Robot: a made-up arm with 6 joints. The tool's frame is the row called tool. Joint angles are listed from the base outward. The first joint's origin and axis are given. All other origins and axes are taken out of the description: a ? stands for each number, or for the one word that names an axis. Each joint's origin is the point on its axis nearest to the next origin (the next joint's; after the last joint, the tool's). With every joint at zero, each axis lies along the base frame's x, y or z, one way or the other. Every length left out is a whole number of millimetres.
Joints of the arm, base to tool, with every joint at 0 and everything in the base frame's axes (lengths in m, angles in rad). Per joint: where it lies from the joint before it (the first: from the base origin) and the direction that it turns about. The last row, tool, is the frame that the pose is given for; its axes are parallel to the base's.
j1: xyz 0 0 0.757 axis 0 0 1
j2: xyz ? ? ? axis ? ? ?
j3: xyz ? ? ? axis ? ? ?
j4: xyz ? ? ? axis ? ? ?
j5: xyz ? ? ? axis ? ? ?
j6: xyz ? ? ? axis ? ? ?
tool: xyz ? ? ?
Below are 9 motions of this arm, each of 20 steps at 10 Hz.
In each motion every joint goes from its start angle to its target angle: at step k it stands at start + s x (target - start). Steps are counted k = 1, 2, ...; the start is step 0. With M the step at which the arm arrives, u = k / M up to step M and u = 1 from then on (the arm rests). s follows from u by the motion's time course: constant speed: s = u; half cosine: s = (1 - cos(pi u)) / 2; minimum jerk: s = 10 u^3 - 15 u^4 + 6 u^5.
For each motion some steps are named. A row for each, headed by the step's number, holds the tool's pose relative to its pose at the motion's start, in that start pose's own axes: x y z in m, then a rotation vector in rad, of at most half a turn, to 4 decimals.
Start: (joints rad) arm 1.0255 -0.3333 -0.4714 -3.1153 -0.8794 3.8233
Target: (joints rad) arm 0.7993 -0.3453 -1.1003 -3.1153 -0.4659 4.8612
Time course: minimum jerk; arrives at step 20
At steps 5, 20:
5: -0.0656 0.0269 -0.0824 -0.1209 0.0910 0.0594
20: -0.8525 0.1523 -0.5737 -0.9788 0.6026 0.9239

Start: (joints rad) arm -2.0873 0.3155 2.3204 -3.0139 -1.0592 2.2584
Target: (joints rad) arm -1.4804 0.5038 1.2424 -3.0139 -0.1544 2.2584
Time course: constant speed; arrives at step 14
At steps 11, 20:
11: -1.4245 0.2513 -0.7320 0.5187 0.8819 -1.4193
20: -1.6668 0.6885 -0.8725 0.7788 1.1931 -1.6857

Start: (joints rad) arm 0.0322 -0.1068 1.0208 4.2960 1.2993 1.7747
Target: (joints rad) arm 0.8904 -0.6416 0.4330 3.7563 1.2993 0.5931
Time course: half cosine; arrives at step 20
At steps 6, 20:
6: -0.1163 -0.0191 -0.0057 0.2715 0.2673 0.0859
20: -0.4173 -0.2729 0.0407 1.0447 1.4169 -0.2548

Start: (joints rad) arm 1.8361 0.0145 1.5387 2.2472 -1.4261 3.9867
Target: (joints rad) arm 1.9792 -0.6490 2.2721 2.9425 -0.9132 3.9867
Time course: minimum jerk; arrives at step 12
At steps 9, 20:
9: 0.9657 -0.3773 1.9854 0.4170 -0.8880 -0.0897
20: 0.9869 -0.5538 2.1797 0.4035 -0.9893 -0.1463

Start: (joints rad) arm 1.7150 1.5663 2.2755 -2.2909 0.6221 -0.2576
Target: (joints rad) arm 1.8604 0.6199 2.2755 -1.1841 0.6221 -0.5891
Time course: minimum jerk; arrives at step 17
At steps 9, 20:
9: -0.5855 0.6635 -0.8390 0.0156 0.4764 0.5605
20: -1.3119 1.2629 -1.1011 0.1233 0.7307 1.0845

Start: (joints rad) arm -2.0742 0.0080 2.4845 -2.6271 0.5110 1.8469
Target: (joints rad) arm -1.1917 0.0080 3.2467 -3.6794 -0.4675 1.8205
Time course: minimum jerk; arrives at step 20
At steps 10, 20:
10: -0.3375 -0.1553 0.7202 0.8478 -0.4698 0.6262
20: -0.9725 -0.6384 1.1212 1.3516 -1.3546 1.2288

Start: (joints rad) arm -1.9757 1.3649 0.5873 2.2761 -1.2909 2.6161
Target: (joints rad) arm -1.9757 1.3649 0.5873 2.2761 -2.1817 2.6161
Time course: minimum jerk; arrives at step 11
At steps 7, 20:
7: -0.0304 0.0444 0.0766 0.0000 -0.5728 0.3321
20: -0.0535 0.0562 0.0969 0.0000 -0.7706 0.4469

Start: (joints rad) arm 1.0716 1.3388 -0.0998 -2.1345 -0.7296 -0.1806
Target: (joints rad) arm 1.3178 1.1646 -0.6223 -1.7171 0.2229 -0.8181
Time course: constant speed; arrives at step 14
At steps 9, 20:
9: -0.1324 -0.4052 0.1352 0.0790 -0.7767 -0.0825
20: -0.2790 -0.5789 0.1962 -0.0182 -1.1355 0.0535

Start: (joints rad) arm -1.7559 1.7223 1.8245 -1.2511 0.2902 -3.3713
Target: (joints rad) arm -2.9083 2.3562 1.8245 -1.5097 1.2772 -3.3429
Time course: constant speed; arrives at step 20
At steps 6, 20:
6: -0.0208 0.5037 -0.9106 -0.0592 0.6238 0.1496
20: -1.4609 1.3029 -2.4036 -0.2574 2.1021 0.5666

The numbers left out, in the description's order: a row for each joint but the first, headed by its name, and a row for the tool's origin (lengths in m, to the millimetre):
j2: xyz 0.198 0 0, axis 0 1 0
j3: xyz 0 0 0.916, axis 0 -1 0
j4: xyz 1.408 0 0.211, axis -1 0 0
j5: xyz 0 0 0, axis 0 -1 0
j6: xyz 0.144 0 0, axis -1 0 0
tool: xyz 0 0 0

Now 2 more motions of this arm.
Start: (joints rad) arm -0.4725 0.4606 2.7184 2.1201 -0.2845 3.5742
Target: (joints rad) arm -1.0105 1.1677 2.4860 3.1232 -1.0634 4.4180
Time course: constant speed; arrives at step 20
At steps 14, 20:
14: -0.6361 -0.7736 -0.5079 -1.6100 -0.0975 0.3112
20: -0.9428 -1.1871 -0.4226 -2.1353 -0.2818 0.7027

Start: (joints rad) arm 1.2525 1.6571 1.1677 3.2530 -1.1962 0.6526
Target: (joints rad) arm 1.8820 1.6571 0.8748 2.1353 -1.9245 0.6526
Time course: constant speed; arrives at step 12
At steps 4, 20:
4: -0.1154 -0.3798 -0.2981 0.2335 -0.0254 0.2474
20: -0.6108 -0.9109 -0.9403 0.3455 -0.2606 0.6835

